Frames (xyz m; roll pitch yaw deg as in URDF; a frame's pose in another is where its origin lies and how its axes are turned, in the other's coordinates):
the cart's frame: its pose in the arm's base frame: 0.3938 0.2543 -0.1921 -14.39 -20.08 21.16
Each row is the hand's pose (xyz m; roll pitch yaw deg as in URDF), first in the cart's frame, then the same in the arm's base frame.
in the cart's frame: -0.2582 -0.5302 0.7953 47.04 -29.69 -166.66
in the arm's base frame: -0.0072 -0.2397 0.5665 65.29 -11.96 -154.67
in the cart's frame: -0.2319 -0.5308 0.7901 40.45 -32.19 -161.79
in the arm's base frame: 0.0181 -0.2319 0.5710 60.43 -15.69 -151.45
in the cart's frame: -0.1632 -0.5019 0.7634 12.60 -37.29 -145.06
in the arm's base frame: 0.0812 -0.1846 0.5635 38.10 -25.70 -140.01
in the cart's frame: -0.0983 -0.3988 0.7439 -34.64 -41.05 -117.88
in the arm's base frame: 0.1180 -0.0684 0.5440 -2.47 -39.20 -120.34
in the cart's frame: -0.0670 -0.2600 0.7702 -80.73 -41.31 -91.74
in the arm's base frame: 0.0974 0.0748 0.5463 -47.58 -50.17 -97.28
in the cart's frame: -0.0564 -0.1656 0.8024 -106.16 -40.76 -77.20
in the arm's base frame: 0.0683 0.1701 0.5572 -76.19 -55.49 -81.33
